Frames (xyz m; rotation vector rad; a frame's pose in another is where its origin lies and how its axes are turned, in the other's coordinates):
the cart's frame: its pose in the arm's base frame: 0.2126 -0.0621 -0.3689 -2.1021 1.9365 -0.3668
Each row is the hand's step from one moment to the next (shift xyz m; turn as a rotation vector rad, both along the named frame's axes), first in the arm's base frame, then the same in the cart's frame.
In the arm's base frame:
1: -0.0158 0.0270 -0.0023 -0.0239 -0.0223 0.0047
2: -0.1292 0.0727 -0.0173 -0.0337 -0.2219 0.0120
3: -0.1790 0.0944 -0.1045 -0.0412 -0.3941 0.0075
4: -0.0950 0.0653 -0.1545 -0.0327 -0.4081 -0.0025
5: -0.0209 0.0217 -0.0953 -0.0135 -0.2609 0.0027
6: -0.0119 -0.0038 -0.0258 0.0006 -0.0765 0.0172
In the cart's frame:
1: -0.0282 0.0134 -0.0029 0.0204 0.0223 -0.0133
2: -0.0830 0.1208 -0.0283 0.2186 0.0445 -0.0275
3: -0.1094 0.1965 0.0359 0.3896 0.0666 -0.0293
4: -0.0742 0.1383 0.1119 0.4041 0.0633 -0.0172
5: -0.0242 0.0517 0.0821 0.2590 0.0320 -0.0124
6: 0.0026 0.0206 0.0198 0.0765 -0.0007 -0.0173

